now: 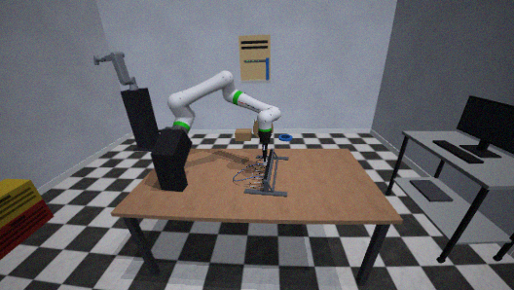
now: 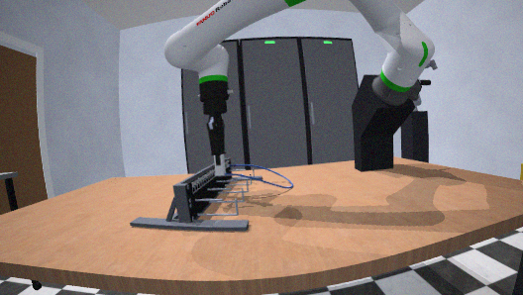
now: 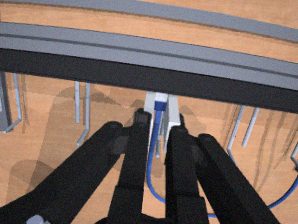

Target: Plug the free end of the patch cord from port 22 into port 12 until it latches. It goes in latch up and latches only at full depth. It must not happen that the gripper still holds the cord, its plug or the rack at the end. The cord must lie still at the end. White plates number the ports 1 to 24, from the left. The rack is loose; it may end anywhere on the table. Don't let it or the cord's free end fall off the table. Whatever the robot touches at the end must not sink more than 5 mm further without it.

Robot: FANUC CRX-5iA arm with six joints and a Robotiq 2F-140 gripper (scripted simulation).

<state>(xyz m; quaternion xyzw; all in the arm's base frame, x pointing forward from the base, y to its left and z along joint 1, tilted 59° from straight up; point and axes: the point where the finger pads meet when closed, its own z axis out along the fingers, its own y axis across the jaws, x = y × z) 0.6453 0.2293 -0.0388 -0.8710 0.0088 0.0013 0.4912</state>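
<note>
My gripper is now 3 cm above the white plug and 1 cm short of it.
</note>
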